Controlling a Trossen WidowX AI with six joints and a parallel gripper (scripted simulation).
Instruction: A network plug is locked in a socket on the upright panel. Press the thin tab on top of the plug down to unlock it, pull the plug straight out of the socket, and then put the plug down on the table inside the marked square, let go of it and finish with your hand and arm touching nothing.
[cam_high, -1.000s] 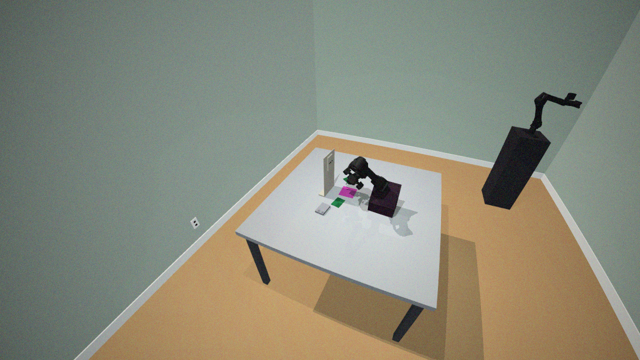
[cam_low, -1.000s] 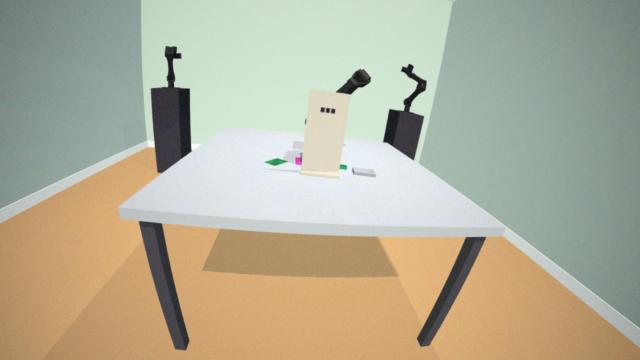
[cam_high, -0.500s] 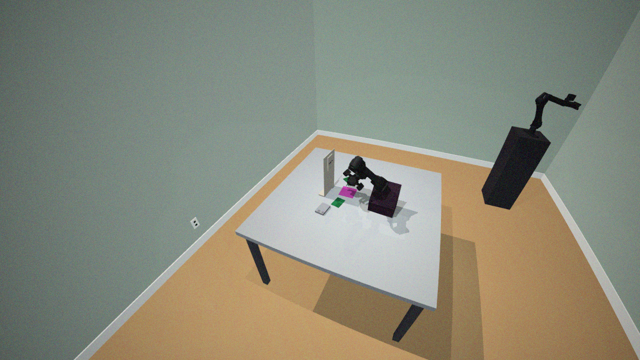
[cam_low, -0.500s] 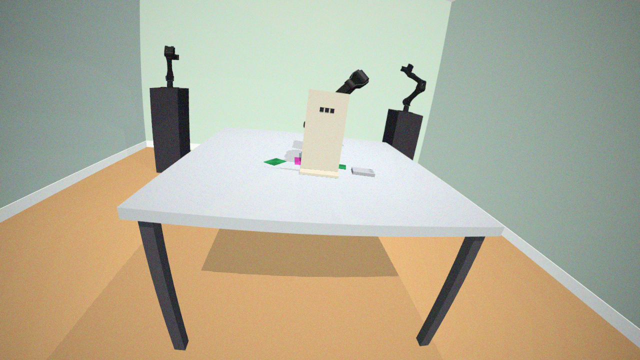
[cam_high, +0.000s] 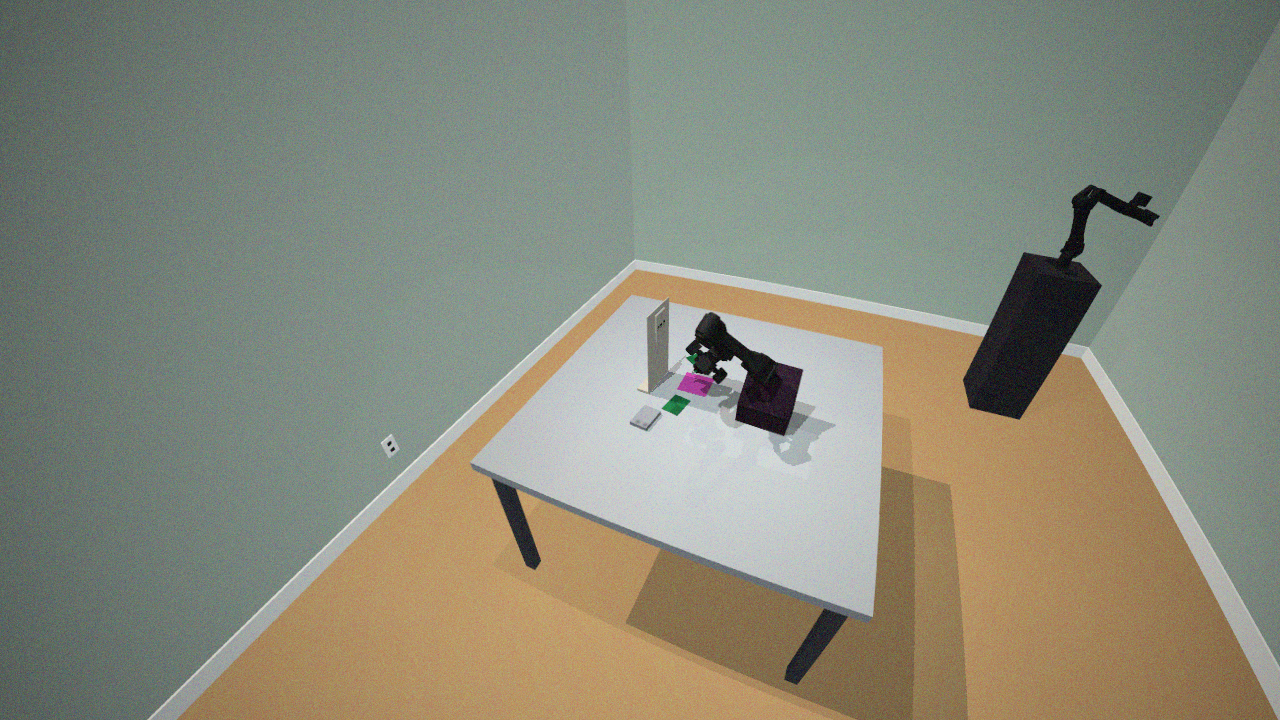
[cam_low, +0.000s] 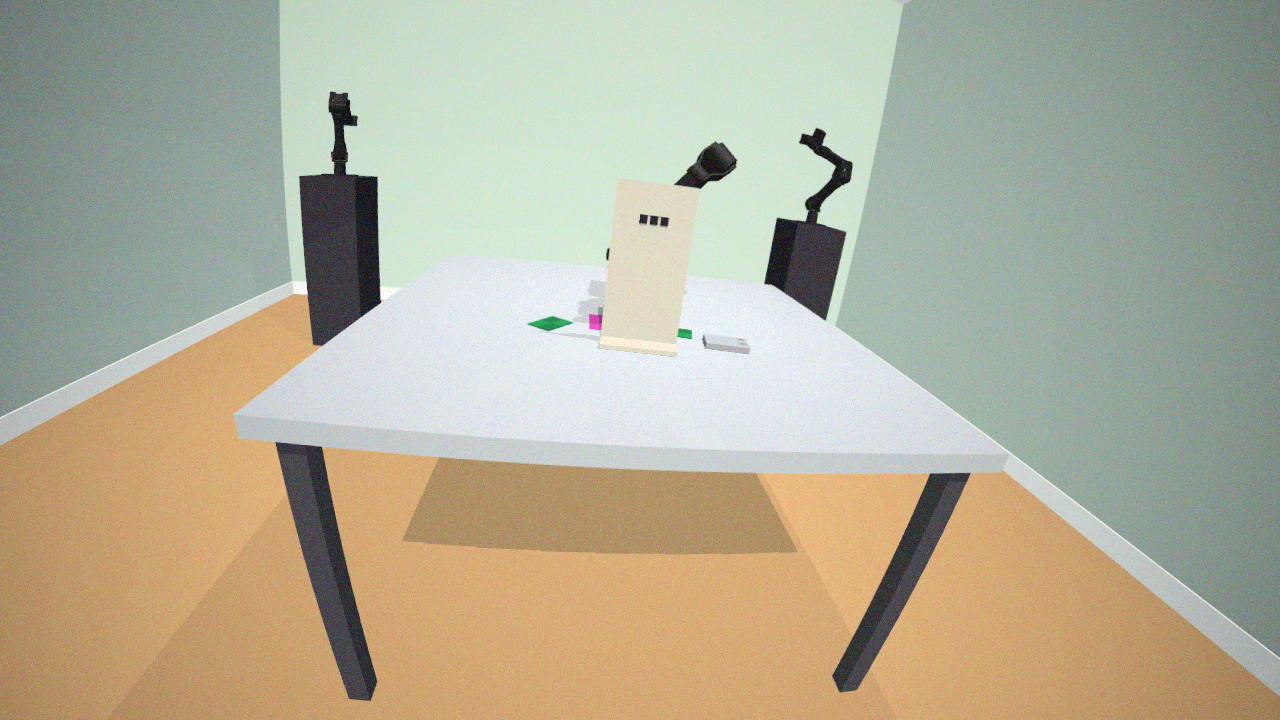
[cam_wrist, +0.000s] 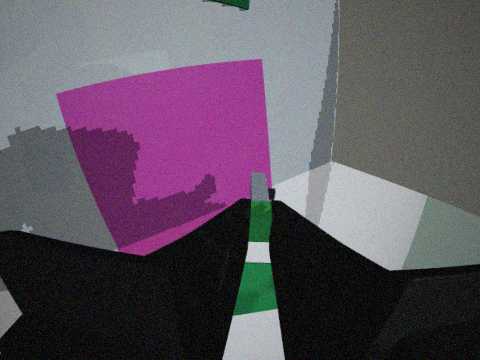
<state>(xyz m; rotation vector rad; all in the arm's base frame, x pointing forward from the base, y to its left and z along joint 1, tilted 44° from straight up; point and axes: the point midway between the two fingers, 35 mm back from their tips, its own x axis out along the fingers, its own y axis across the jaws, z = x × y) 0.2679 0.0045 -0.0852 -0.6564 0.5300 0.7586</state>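
My gripper tip is now 6 cm above the magenta marked square and 1 cm past it. Round my gripper tip: beige upright panel (15 cm ahead, 10 cm above, 5 cm to the left); network plug (right at my gripper tip).
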